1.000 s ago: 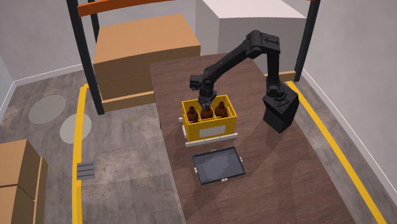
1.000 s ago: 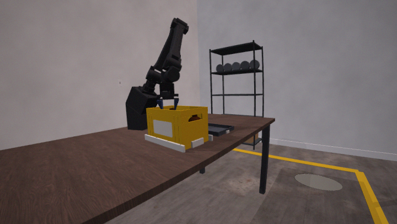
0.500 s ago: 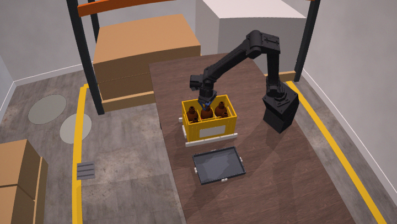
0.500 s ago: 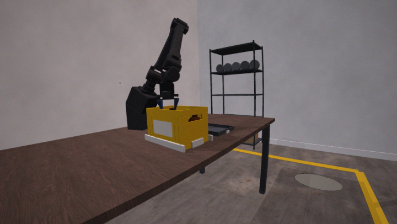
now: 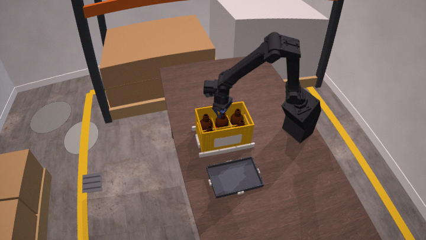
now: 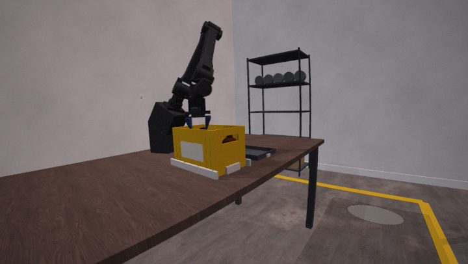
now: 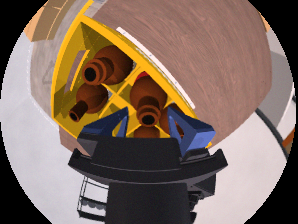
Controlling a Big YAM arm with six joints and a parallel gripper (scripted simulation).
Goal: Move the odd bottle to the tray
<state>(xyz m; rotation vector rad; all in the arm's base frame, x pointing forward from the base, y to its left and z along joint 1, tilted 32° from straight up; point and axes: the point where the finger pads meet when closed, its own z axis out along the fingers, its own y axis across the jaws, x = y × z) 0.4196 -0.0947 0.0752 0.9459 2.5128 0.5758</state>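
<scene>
Right now the yellow crate is 7 cm below my hand and 4 cm to the left of it. From my hand the other things lie so: glass bottle (10 cm to the left, 8 cm ahead, 7 cm below); dark tray (32 cm to the left, 14 cm below, 3 cm behind).
</scene>
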